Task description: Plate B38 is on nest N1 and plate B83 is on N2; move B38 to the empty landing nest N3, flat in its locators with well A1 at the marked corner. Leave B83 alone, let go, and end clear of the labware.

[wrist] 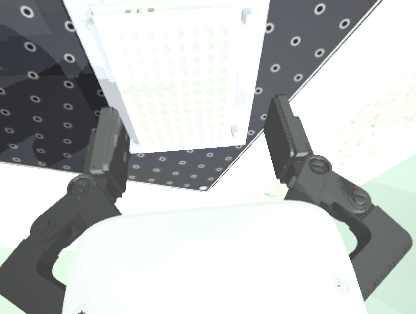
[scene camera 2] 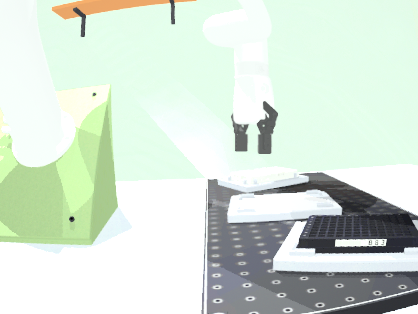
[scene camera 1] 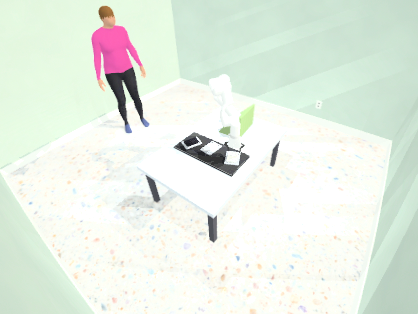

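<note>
The white plate B38 (scene camera 1: 232, 157) (scene camera 2: 265, 175) (wrist: 175, 80) lies on its white nest N1 (scene camera 2: 247, 187) (wrist: 242, 110) at the far end of the board. Its label edge shows at the top of the wrist view. The black plate B83 (scene camera 1: 191, 141) (scene camera 2: 357, 229) sits on the white nest N2 (scene camera 2: 320, 263) at the opposite end. The white nest N3 (scene camera 1: 211, 148) (scene camera 2: 285, 207) between them bears no plate. My gripper (scene camera 2: 253, 144) (wrist: 196, 117) is open and empty, above B38 with a gap below the fingertips. The A1 corner mark cannot be made out.
The nests stand on a black perforated board (scene camera 1: 215, 163) (scene camera 2: 240, 260) (wrist: 45, 85) on a white table (scene camera 1: 185, 185). A green angled block (scene camera 1: 247, 120) (scene camera 2: 50, 200) stands by the arm's base. An orange shelf (scene camera 2: 120, 7) is on the wall. A person (scene camera 1: 116, 50) stands beyond the table.
</note>
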